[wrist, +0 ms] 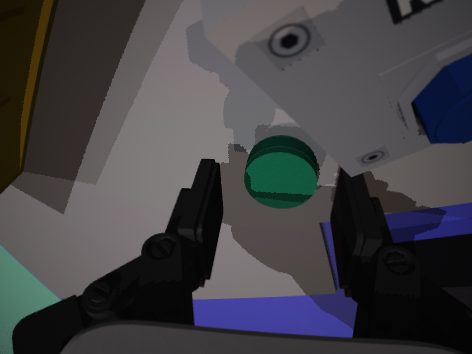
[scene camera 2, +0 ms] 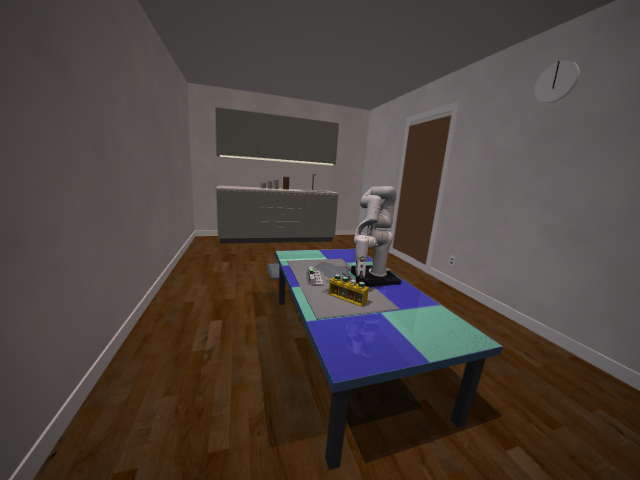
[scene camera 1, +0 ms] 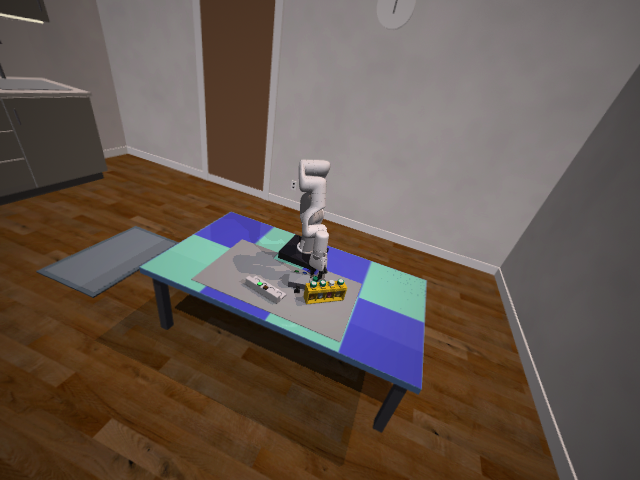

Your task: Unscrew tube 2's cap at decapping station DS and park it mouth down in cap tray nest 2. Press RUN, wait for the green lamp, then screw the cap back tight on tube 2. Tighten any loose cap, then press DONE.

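Frame: origin at the arm's base, x ahead, y left, z up, level; metres.
Where they show: gripper, fingertip midpoint: [wrist: 278,188] [scene camera 1: 315,276]; arm's base at its link origin: [scene camera 2: 377,272] [scene camera 1: 305,248].
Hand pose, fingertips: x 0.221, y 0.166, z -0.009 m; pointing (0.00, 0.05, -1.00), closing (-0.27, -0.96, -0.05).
Each offset is from my fingertips to the top centre of the thing. "*": to the spot under its first point. Level surfaces: height alone.
My gripper [scene camera 1: 318,274] [wrist: 278,188] is half open and empty. In the wrist view a round green cap @(dx -0.006, dy +0.001, dz -0.012 m) [wrist: 282,177] shows between and beyond the fingers, with space on both sides; whether it sits on a tube is hidden. Beside it is a grey box @(dx +0.079, dy -0.071, dz +0.058 m) [wrist: 320,90] [scene camera 1: 296,280] with a blue button @(* dx +0.054, dy -0.048, dz +0.047 m) [wrist: 450,100] and part of a letter. The yellow rack [scene camera 1: 307,295] [scene camera 2: 364,297] holds several capped tubes; cap tightness cannot be seen. A pale tray-like block @(dx +0.226, dy -0.201, dz +0.027 m) [scene camera 1: 273,294] [scene camera 2: 316,280] carries a bright green spot @(* dx +0.249, dy -0.224, dz +0.027 m) [scene camera 1: 260,283], too small to identify as lamp or cap.
The grey mat @(dz -0.026 m) [scene camera 1: 222,273] [scene camera 2: 330,304] lies under these things on the blue and green table @(dz -0.029 m) [scene camera 1: 387,330] [scene camera 2: 361,351]. The arm's black base [scene camera 1: 289,253] [scene camera 2: 390,280] stands behind the gripper. In the wrist view the rack's side @(* dx +0.063, dy +0.126, dz -0.022 m) [wrist: 15,100] is at the upper left.
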